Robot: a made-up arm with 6 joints.
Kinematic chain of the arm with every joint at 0, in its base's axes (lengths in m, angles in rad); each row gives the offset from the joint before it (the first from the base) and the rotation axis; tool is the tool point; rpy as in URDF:
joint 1: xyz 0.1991 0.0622 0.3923 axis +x
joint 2: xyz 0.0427 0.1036 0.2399 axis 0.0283 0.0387 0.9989
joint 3: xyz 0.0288 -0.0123 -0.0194 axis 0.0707 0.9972 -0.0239
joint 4: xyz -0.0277 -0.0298 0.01 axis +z
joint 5: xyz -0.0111 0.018 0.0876 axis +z
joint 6: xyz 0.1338 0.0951 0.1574 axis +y
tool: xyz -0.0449 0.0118 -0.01 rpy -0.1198 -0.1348 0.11
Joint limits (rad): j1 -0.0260..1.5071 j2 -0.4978..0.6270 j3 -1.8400..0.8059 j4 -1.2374..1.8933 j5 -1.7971..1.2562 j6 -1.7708..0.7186
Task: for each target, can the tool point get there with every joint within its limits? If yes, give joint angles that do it. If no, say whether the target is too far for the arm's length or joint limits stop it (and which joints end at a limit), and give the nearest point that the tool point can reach.
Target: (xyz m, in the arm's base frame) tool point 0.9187 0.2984 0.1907
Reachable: no: too far | nearest point 0.5404 0.2389 0.6271 | short by 0.581 m
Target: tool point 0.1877 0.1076 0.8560
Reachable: yes | joints 0.3750 -0.3020 -0.9437 0.1960 -0.2573 -1.3477
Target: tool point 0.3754 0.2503 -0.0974
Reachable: no: joint limits stop it (at a limit: joint 1, joint 2, joint 3, joint 4, joint 5, joint 6) | nearest point 0.2292 0.0623 0.2730 | short by 0.440 m
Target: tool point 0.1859 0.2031 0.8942
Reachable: yes | joints 0.0955 -0.3548 0.3641 0.9124 0.9758 -1.5605
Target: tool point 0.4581 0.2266 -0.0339
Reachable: no: joint limits stop it (at a limit: joint 1, joint 2, joint 3, joint 4, joint 5, joint 6) | nearest point 0.2292 0.0623 0.2730 | short by 0.417 m
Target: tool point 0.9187 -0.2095 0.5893
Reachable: no: too far | nearest point 0.5639 -0.2116 0.5908 | short by 0.355 m
